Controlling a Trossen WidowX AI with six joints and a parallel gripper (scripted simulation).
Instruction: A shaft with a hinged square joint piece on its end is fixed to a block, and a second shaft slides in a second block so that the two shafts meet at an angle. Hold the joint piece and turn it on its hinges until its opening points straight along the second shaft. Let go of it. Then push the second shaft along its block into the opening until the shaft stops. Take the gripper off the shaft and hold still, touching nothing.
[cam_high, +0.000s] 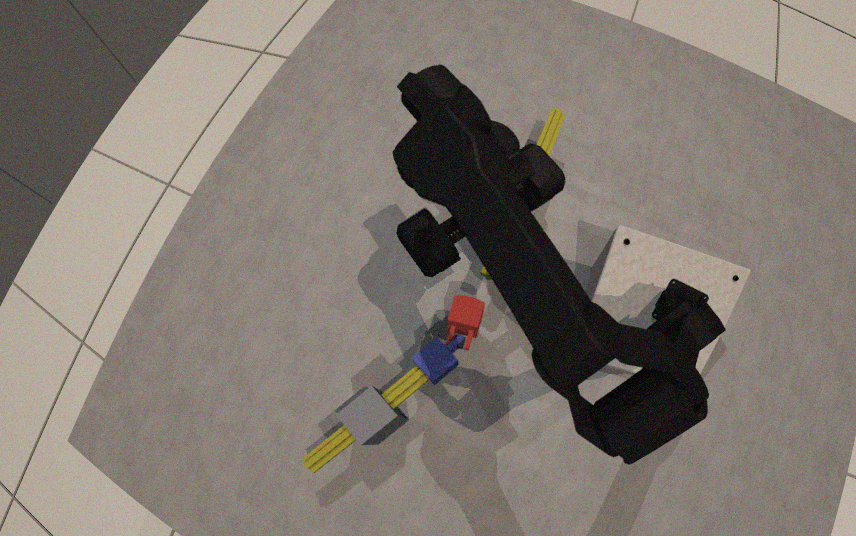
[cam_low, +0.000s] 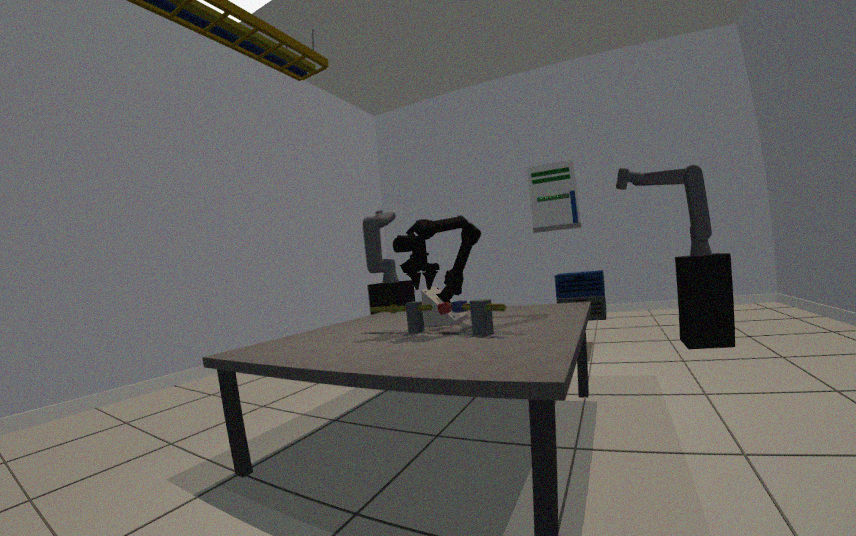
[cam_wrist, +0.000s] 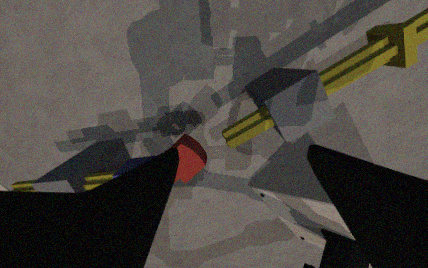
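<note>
Now: the dark red joint piece 9 cm to the left of my gripper tip, 8 cm below it and 1 cm behind it.
</note>
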